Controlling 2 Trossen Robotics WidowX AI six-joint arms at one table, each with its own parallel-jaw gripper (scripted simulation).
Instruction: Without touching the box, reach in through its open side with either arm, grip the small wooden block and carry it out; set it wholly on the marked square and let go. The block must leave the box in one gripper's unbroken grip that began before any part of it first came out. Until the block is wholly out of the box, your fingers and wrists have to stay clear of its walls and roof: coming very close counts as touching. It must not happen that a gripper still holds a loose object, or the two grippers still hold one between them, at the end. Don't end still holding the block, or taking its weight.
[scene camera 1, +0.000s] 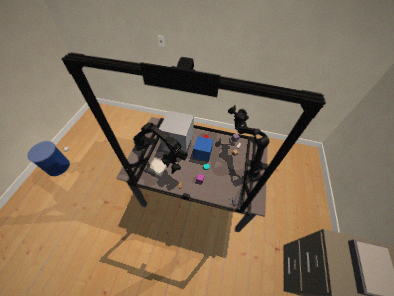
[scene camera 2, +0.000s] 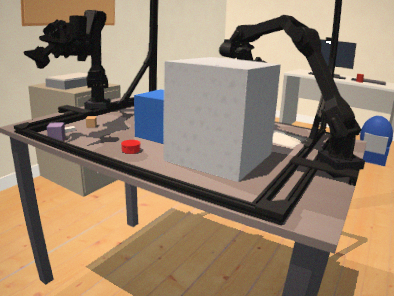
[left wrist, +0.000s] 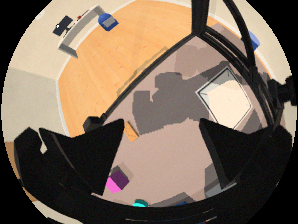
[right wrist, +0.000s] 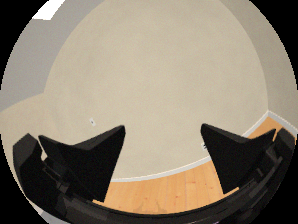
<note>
I see my left gripper (left wrist: 163, 123), my right gripper (scene camera 2: 31, 45) and a marked square (left wrist: 223, 96).
My right gripper shows as well in the right wrist view (right wrist: 164, 129).
</note>
